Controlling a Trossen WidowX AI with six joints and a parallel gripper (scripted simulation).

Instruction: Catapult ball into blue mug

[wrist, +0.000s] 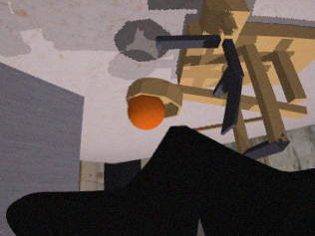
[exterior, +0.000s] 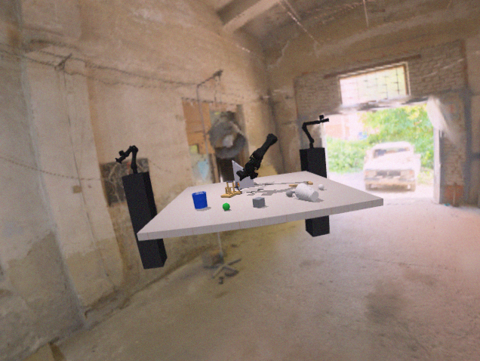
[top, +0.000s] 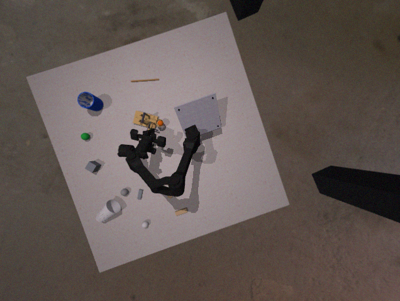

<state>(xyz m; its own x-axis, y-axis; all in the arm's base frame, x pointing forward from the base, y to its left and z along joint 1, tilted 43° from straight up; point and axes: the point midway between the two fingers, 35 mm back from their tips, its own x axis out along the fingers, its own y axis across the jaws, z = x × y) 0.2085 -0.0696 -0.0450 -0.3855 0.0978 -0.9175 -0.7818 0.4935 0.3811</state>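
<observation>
Now: gripper tip 40 mm past the orange ball, 30 mm above it and 20 mm to the left of it. Also, from my gripper tip: wooden catapult 50 mm to the right, 40 mm below, 20 mm ahead; blue mug 300 mm to the right, 280 mm ahead, 70 mm below; wooden stick 320 mm to the right, 90 mm below, 60 mm behind.
</observation>
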